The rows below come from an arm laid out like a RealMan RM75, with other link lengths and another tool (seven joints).
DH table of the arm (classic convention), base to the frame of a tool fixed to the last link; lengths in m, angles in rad. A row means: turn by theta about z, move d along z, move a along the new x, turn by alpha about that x. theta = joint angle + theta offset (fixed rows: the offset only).
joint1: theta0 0; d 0.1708; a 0; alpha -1.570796
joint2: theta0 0; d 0; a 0; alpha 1.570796
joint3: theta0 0; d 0.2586; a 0; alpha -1.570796
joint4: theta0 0; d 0; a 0; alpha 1.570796
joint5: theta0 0; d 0.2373; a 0; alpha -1.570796
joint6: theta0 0; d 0; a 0; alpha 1.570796
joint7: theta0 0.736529; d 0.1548; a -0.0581; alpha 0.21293
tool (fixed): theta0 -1.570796; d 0; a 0; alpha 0
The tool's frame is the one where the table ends.
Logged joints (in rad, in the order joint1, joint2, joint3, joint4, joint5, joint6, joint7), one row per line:
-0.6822 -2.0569 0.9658 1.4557 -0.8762 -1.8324 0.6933
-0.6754 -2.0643 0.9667 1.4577 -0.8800 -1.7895 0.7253
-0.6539 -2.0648 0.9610 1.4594 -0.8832 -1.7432 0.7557
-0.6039 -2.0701 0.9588 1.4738 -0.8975 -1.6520 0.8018
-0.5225 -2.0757 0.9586 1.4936 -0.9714 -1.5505 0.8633
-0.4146 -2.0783 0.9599 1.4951 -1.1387 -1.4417 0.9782
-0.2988 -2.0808 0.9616 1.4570 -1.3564 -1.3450 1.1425
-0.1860 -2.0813 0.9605 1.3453 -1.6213 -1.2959 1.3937
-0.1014 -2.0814 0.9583 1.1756 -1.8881 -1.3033 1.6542
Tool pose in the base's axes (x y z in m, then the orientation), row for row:
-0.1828 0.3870 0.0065 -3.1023 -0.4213 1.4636
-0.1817 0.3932 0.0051 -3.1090 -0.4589 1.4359
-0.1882 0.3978 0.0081 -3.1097 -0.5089 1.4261
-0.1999 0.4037 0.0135 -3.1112 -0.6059 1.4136
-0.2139 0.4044 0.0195 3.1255 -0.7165 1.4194
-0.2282 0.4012 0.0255 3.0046 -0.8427 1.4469
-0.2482 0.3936 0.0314 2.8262 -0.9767 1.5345
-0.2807 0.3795 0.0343 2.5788 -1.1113 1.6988
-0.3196 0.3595 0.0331 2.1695 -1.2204 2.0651
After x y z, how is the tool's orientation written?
As angles about the fixed x, y, z axes (roll, pitch, yaw), in radians.
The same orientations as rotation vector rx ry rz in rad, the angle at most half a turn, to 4 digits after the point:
-2.0772 -1.8815 -0.4090
-2.0863 -1.8364 -0.4591
-2.0650 -1.8009 -0.5104
-2.0153 -1.7377 -0.6062
-1.9669 -1.6793 -0.7481
-1.9351 -1.6060 -0.9585
-1.8760 -1.5263 -1.1876
-1.7905 -1.4238 -1.4121
-1.6467 -1.3281 -1.6115

